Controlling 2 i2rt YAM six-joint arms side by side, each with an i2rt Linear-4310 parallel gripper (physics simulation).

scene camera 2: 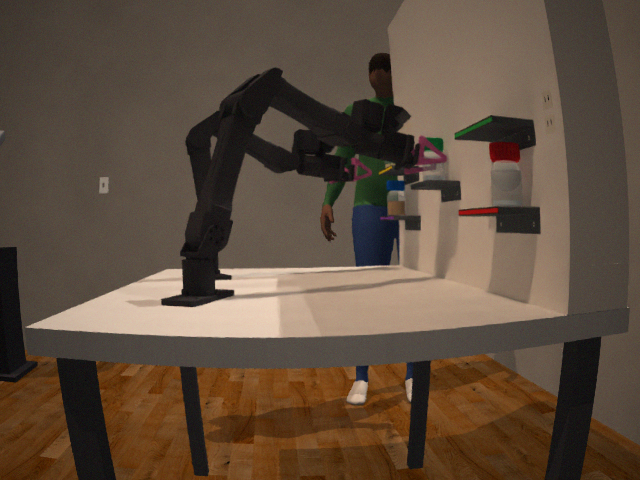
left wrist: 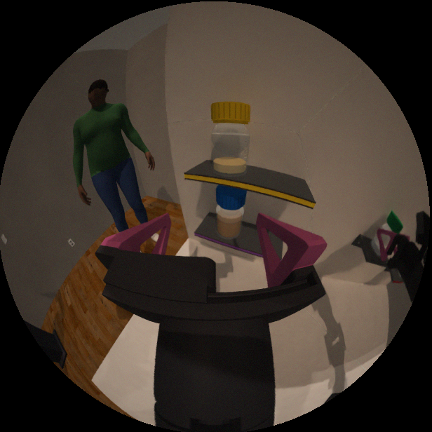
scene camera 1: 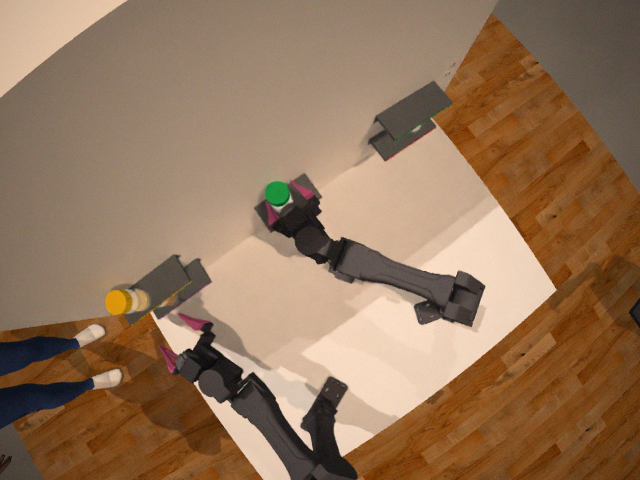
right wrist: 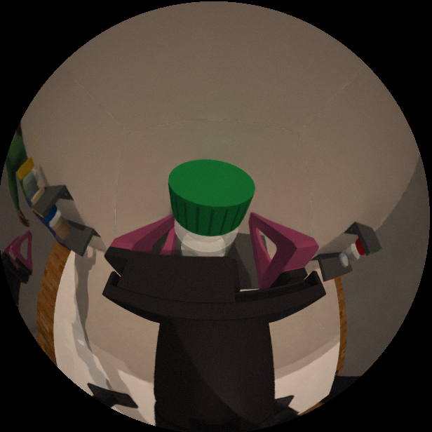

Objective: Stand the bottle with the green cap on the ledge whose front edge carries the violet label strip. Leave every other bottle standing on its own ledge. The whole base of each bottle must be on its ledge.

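Seen in the pictures: left gripper, fingertip midpoint: (scene camera 2: 362,174) (scene camera 1: 169,330); right gripper, fingertip midpoint: (scene camera 2: 441,163); left arm's base, link origin: (scene camera 1: 323,406); right arm's base, link origin: (scene camera 2: 199,299).
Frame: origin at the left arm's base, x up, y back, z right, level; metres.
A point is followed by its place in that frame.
The green-capped bottle (scene camera 1: 277,193) @(x 0.332, y -0.381, z 0.475 m) (scene camera 2: 434,143) @(x 0.318, y -0.370, z 0.499 m) (left wrist: 394,222) (right wrist: 211,195) stands on the middle ledge (scene camera 1: 306,180) @(x 0.227, y -0.361, z 0.558 m) (scene camera 2: 439,184) @(x 0.217, y -0.331, z 0.552 m) (right wrist: 245,250). My right gripper (scene camera 1: 279,192) @(x 0.274, y -0.396, z 0.490 m) (right wrist: 213,217) is open around it, with a gap at the finger on the right in the right wrist view; the other finger is close to the bottle. The violet-strip ledge (scene camera 1: 200,276) @(x 0.157, y -0.503, z 0.194 m) (left wrist: 255,241) is below the yellow-strip ledge (scene camera 1: 160,281) @(x 0.297, y -0.537, z 0.157 m) (left wrist: 275,182) and bears a blue-capped bottle (scene camera 2: 395,201) @(x 0.200, y -0.540, z 0.117 m) (left wrist: 229,222). My left gripper (scene camera 1: 170,330) @(x 0.281, y -0.462, z 0.062 m) (left wrist: 213,217) is open and empty in front of these two ledges.
A yellow-capped bottle (scene camera 1: 118,302) @(x 0.402, y -0.552, z 0.095 m) (left wrist: 230,112) stands on the yellow-strip ledge. A red-capped bottle (scene camera 2: 505,178) @(x 0.203, y -0.170, z 0.898 m) stands on the red-strip ledge (scene camera 2: 529,212) @(x 0.148, y -0.176, z 0.944 m), under the green-strip ledge (scene camera 1: 413,109) @(x 0.297, y -0.206, z 0.840 m) (scene camera 2: 501,129) @(x 0.285, y -0.181, z 0.888 m). A person (scene camera 2: 372,180) stands beyond the table.
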